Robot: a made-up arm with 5 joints.
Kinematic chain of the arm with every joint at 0, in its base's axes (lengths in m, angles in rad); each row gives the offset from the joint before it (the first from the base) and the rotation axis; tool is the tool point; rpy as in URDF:
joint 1: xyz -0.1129 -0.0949 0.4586 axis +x
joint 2: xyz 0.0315 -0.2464 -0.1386 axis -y
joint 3: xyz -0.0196 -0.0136 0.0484 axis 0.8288 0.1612 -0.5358
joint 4: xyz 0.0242 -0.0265 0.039 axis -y
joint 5: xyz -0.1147 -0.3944 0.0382 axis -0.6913 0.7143 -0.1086
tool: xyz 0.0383 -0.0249 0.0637 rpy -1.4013 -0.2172 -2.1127
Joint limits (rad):
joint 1: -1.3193..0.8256
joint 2: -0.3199..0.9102
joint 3: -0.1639..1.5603
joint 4: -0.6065..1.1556
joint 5: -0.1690..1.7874
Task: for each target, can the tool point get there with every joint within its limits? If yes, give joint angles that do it. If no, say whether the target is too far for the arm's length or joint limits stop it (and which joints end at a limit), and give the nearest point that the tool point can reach.
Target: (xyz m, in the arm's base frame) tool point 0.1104 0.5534 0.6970
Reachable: no: joint limits stop it (at a limit: joint 1, joint 3, joint 4) | nearest point -0.0196 -0.1388 1.1420 | short by 0.833 m
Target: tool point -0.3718 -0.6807 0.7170
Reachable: yes | joints -0.7713 -0.0779 0.7616 0.6050 0.1297
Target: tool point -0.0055 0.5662 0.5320
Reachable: no: joint limits stop it (at a limit: joint 1, joint 2, joint 3, joint 4, joint 5) | nearest point -0.1461 0.1758 -0.1152 | short by 0.769 m
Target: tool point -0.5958 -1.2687 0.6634
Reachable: no: too far | nearest point -0.3117 -0.7978 0.5812 | short by 0.556 m
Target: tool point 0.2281 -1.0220 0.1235
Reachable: no: too far | nearest point 0.0329 -0.7464 0.2231 | short by 0.352 m
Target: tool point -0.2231 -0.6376 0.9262
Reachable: yes | joints -0.9340 0.4526 0.4031 -0.1082 0.3932
